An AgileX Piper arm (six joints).
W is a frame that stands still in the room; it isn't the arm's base.
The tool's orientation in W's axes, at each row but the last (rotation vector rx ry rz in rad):
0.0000 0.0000 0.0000
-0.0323 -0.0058 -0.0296
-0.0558 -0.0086 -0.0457
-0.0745 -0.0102 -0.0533
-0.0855 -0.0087 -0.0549
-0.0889 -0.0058 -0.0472
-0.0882 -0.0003 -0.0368
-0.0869 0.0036 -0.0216
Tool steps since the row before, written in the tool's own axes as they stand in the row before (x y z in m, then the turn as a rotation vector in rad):
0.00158 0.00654 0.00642 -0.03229 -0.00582 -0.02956
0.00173 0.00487 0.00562 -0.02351 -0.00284 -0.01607
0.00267 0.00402 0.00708 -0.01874 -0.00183 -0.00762
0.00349 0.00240 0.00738 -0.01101 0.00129 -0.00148
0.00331 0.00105 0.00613 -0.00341 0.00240 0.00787
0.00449 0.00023 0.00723 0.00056 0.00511 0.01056
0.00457 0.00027 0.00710 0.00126 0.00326 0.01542
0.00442 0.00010 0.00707 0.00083 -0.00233 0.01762
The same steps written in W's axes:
0.00158 0.00654 0.00642 -0.03229 -0.00582 -0.02956
0.00184 0.00500 0.00547 -0.02350 -0.00266 -0.01612
0.00280 0.00428 0.00687 -0.01875 -0.00140 -0.00769
0.00355 0.00276 0.00722 -0.01091 0.00176 -0.00171
0.00332 0.00139 0.00605 -0.00332 0.00325 0.00760
0.00447 0.00066 0.00722 0.00076 0.00600 0.01007
0.00459 0.00073 0.00706 0.00140 0.00456 0.01508
0.00445 0.00062 0.00702 0.00086 -0.00081 0.01775

